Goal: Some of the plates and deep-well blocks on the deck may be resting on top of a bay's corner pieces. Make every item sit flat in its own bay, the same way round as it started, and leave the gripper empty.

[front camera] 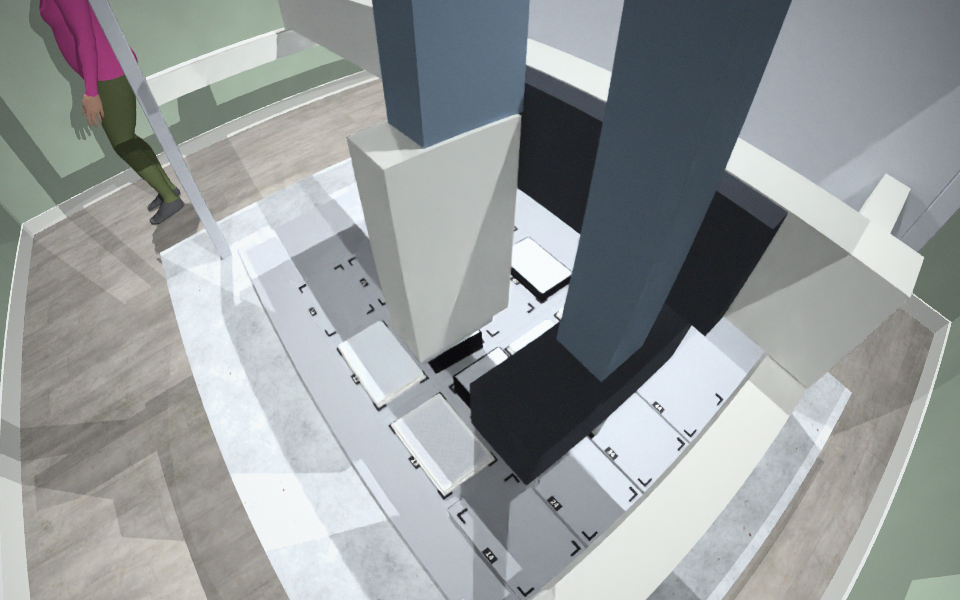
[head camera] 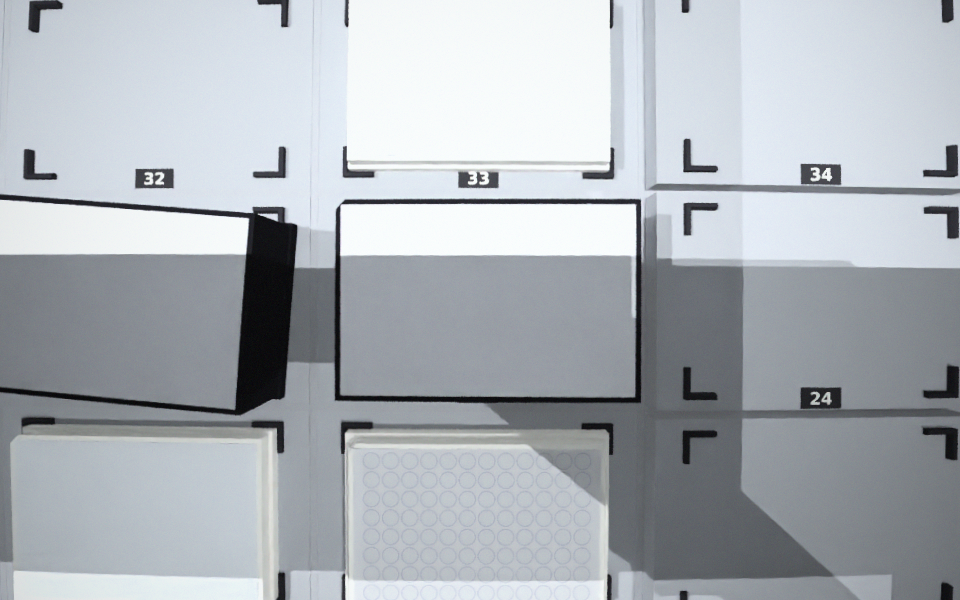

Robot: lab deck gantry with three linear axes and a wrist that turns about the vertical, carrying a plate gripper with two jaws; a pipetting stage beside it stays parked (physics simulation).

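Places are measured from the robot's base along level axes (x ahead, y left, z up), in metres.
Pixels of known places: robot's base, link origin: (front camera: 300, 288).
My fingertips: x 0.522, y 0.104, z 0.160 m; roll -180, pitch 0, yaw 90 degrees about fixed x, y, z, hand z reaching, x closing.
For each thing: its middle in the pictures, then the offset to it from my fingertips.
- black-sided deep-well block, body centre: (head camera: 487, 300) (front camera: 503, 397) dx -0.126, dy +0.046, dz -0.137 m
- lidded plate, body centre: (head camera: 144, 515) (front camera: 379, 361) dx -0.294, dy -0.061, dz -0.153 m
- plate with circular wells, body centre: (head camera: 476, 520) (front camera: 441, 442) dx -0.130, dy -0.061, dz -0.153 m
- white plate, body centre: (head camera: 479, 80) dx -0.130, dy +0.153, dz -0.153 m
- black-sided block, body centre: (front camera: 534, 266) dx -0.294, dy +0.260, dz -0.153 m
In the head view a black-sided deep-well block (head camera: 488, 311) lies square over bay 23, hiding its corner pieces; whether it sits flat I cannot tell. The block (head camera: 120, 304) at bay 22 is turned slightly, its right wall reaching past the bay's upper right corner piece. A lidded plate (head camera: 134, 502) (front camera: 382, 364) is in bay 12, a plate with circular wells (head camera: 467, 509) (front camera: 442, 445) in bay 13, a white plate (head camera: 478, 84) in bay 33; all look square. My gripper's dark body (front camera: 520, 424) hangs over the deck's middle in the front view; its jaws are hidden.
The pale pipetting stage (front camera: 438, 240) stands left of the gripper's blue column (front camera: 658, 183). Another black-sided block (front camera: 541, 265) is at the back. Bay labels 14 (front camera: 488, 554), 24 (front camera: 554, 503) (head camera: 820, 398) and 34 (front camera: 610, 452) (head camera: 820, 174) show on the right.
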